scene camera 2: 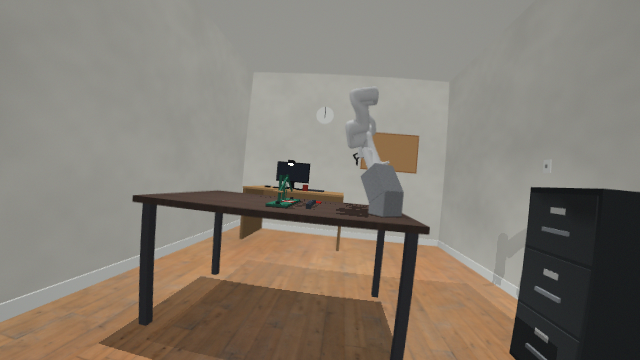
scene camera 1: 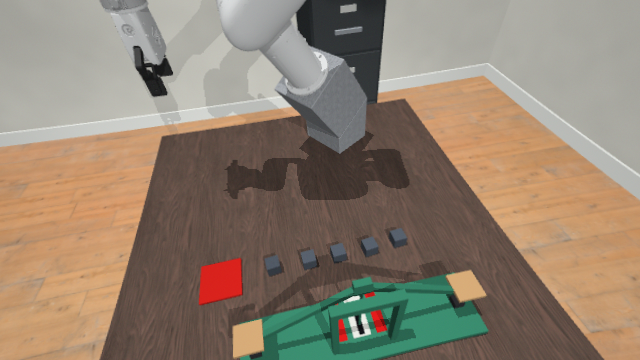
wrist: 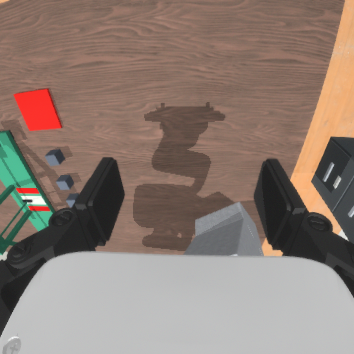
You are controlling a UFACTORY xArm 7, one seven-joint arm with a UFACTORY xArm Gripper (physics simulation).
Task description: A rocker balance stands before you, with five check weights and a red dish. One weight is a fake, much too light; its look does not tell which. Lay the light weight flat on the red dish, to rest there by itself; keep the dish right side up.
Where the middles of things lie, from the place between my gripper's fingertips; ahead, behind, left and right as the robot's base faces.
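Red dish [scene camera 1: 223, 280]: far ahead of my hand, a little to the left of it, far below it. Green rocker balance [scene camera 1: 437, 310], from my hand: 480 mm ahead, 360 mm to the left, 220 mm below.
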